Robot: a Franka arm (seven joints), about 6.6 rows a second.
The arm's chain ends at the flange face. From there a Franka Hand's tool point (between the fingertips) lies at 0.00 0.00 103.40 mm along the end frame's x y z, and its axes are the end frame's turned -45 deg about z.
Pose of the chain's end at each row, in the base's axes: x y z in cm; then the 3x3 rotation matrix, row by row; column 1 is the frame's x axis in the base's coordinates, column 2 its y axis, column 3 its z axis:
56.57, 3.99, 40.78; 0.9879, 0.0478, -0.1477; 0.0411, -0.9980, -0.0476; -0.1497, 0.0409, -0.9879
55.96, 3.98, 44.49; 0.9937, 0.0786, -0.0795; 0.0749, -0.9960, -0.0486; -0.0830, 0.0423, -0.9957
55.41, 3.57, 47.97; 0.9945, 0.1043, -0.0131; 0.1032, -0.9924, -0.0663; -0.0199, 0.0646, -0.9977
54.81, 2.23, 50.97; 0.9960, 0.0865, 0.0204; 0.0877, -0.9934, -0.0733; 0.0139, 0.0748, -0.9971
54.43, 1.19, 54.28; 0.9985, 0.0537, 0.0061; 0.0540, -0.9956, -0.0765; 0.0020, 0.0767, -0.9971
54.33, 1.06, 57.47; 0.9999, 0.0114, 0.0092; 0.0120, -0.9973, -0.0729; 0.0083, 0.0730, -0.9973
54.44, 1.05, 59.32; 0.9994, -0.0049, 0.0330; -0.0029, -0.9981, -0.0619; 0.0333, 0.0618, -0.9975
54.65, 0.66, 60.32; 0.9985, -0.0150, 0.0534; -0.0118, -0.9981, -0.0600; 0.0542, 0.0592, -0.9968
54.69, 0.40, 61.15; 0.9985, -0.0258, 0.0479; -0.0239, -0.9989, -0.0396; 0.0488, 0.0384, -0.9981
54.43, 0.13, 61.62; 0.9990, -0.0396, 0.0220; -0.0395, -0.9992, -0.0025; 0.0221, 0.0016, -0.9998
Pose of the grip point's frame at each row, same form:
55.04, 3.50, 30.57; 0.6648, 0.7324, -0.1477; 0.7348, -0.6766, -0.0476; -0.1348, -0.0769, -0.9879
55.14, 3.48, 34.19; 0.6471, 0.7582, -0.0795; 0.7572, -0.6513, -0.0486; -0.0886, -0.0288, -0.9957
55.27, 2.88, 37.65; 0.6295, 0.7770, -0.0131; 0.7747, -0.6288, -0.0663; -0.0598, 0.0316, -0.9977
55.02, 1.47, 40.66; 0.6431, 0.7654, 0.0204; 0.7645, -0.6404, -0.0733; -0.0431, 0.0627, -0.9971
54.49, 0.40, 43.97; 0.6681, 0.7440, 0.0061; 0.7422, -0.6658, -0.0765; -0.0528, 0.0556, -0.9971
54.43, 0.31, 47.16; 0.6990, 0.7151, 0.0092; 0.7137, -0.6967, -0.0729; -0.0457, 0.0575, -0.9973
54.78, 0.41, 49.01; 0.7101, 0.7032, 0.0330; 0.7037, -0.7078, -0.0619; -0.0202, 0.0672, -0.9975
55.20, 0.04, 50.01; 0.7167, 0.6954, 0.0534; 0.6974, -0.7141, -0.0600; -0.0035, 0.0802, -0.9968
55.19, -0.01, 50.83; 0.7243, 0.6878, 0.0479; 0.6894, -0.7232, -0.0396; 0.0074, 0.0617, -0.9981
54.66, 0.10, 51.28; 0.7344, 0.6784, 0.0220; 0.6786, -0.7345, -0.0025; 0.0145, 0.0168, -0.9998

